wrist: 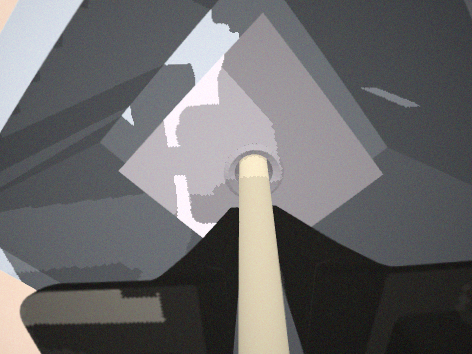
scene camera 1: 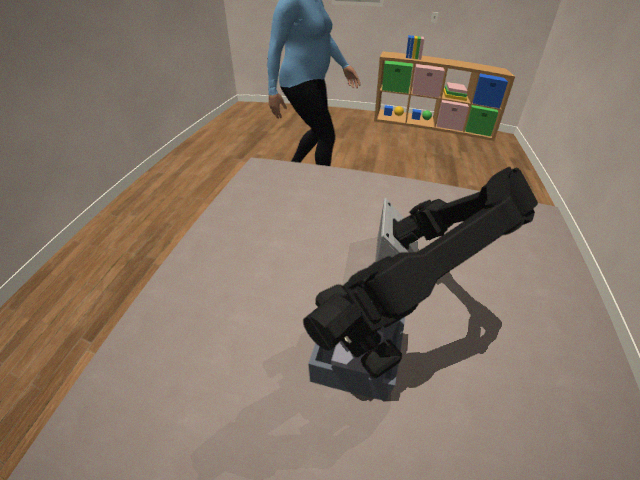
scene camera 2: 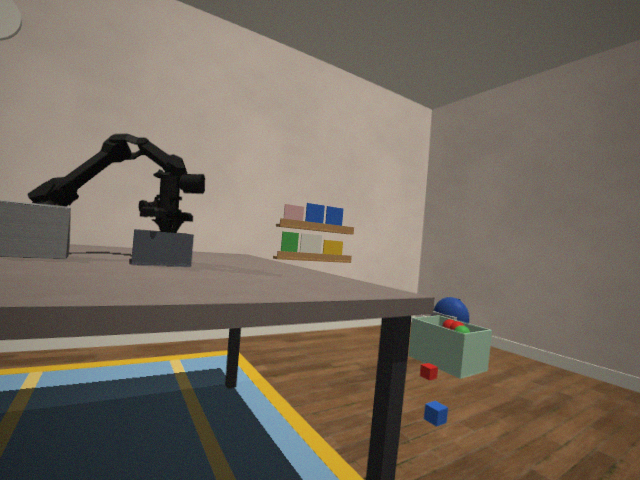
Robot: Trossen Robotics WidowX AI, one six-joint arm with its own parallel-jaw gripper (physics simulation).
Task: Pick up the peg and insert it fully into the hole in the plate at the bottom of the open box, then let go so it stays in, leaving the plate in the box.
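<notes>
The cream round peg stands between the fingers in the wrist view. My gripper is shut on the peg, with its fingertips at the height of the box's rim in scene camera 2. The peg's far end overlaps the round hole in the pale plate; how far it reaches inside cannot be told. The plate lies at the bottom of the open grey box. In scene camera 1 the arm hides much of the box, and the peg's grip is hidden.
The box stands on the table. The black arm reaches over it from its grey base block. A person stands beyond the table's far edge, near a cube shelf.
</notes>
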